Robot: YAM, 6 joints.
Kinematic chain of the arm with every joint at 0, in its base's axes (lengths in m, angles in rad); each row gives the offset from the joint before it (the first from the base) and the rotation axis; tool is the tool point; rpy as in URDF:
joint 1: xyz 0 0 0.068 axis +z
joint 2: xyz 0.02 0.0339 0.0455 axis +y
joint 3: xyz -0.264 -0.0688 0 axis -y
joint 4: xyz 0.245 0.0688 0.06 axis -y
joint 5: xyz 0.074 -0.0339 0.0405 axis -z
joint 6: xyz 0.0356 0 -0.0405 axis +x
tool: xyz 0 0 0 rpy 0 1.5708 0
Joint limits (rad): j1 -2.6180..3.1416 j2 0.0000..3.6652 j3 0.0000..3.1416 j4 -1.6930..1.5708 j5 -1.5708..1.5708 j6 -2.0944..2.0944
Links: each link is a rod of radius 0.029 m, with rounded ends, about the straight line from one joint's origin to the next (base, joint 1, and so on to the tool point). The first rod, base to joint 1, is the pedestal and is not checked.
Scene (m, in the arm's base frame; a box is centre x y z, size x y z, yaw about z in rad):
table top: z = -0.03
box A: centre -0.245 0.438 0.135 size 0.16 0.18 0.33 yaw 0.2
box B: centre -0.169 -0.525 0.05 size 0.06 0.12 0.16 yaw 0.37
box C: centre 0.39 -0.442 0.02 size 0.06 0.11 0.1 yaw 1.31
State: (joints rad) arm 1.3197 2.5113 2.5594 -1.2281 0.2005 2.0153
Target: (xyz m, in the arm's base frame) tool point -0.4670 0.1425 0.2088
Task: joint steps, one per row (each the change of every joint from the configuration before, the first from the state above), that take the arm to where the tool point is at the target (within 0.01 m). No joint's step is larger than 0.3 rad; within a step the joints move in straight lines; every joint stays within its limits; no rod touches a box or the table.
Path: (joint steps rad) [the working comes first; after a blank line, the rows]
Joints at the target: 2.8519 2.4774 2.4022 -1.3898 0.0887 2.0153
Straight joint move there: touches box A.

1: 0.2270 -0.0743 0.1941 0.0159 -0.0672 -0.1313
2: 0.2270 -0.0743 0.1940 0.0158 -0.0673 -0.1313
3: 0.2270 -0.0743 0.1941 0.0159 -0.0672 -0.1312
4: 0.2837 0.0630 -0.2465 -0.0698 0.0299 0.1312
5: 0.2838 0.0630 -0.2464 -0.0698 0.0300 0.1313
6: 0.2837 0.0630 -0.2465 -0.0697 0.0300 0.1313

